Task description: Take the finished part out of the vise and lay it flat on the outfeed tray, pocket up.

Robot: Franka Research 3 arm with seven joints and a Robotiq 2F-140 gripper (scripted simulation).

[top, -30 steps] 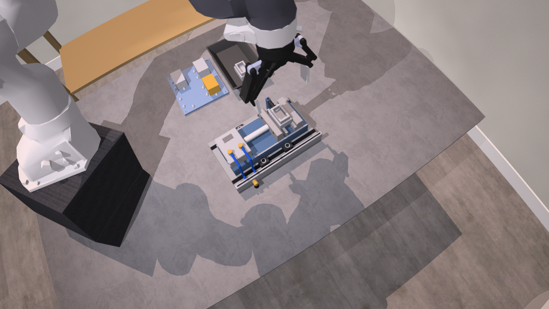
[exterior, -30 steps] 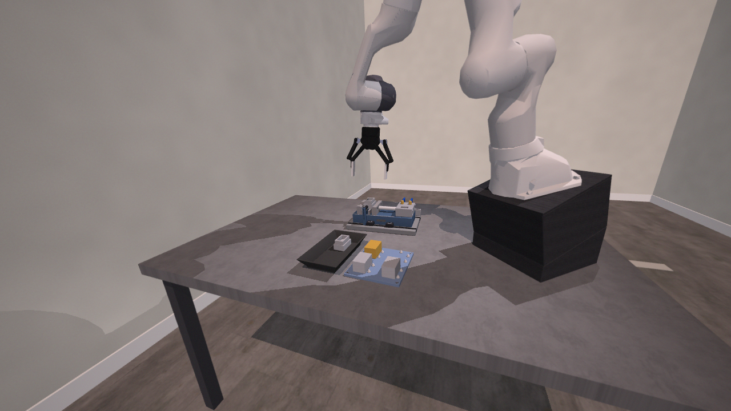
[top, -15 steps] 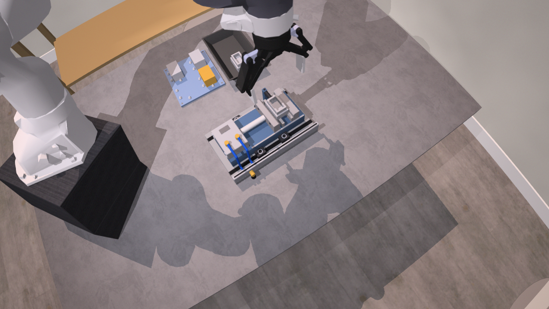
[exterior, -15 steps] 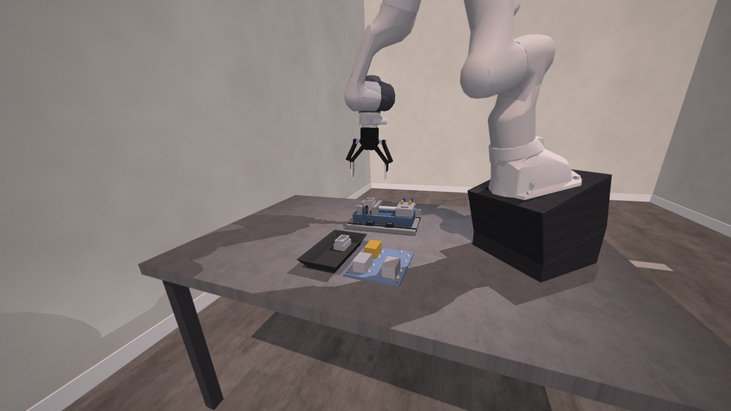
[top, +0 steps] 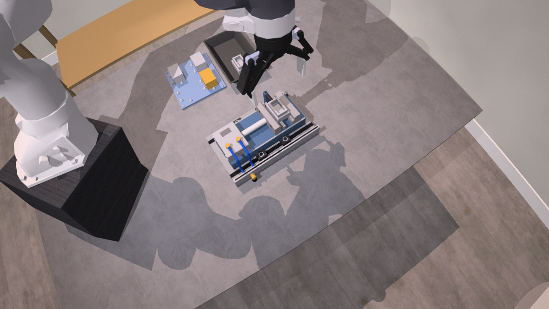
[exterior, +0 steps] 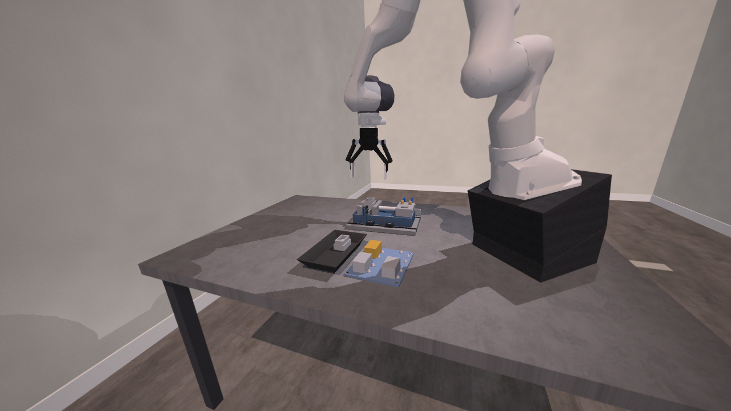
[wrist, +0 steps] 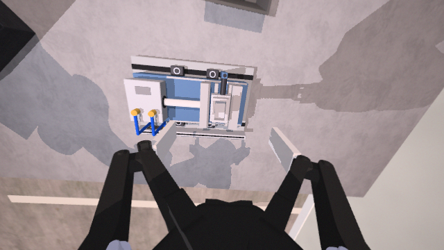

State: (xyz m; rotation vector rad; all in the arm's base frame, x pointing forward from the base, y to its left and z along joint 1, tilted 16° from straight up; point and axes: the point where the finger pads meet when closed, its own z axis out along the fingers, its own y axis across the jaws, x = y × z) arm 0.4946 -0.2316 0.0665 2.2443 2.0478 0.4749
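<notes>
The vise is 180 mm below my hand, 70 mm behind it and 10 mm to the left of it. From my hand the other things lie so: orange block 290 mm to the left, 190 mm below, 70 mm behind; then light blue fixture plate 350 mm to the left, 210 mm below, 110 mm behind.
</notes>
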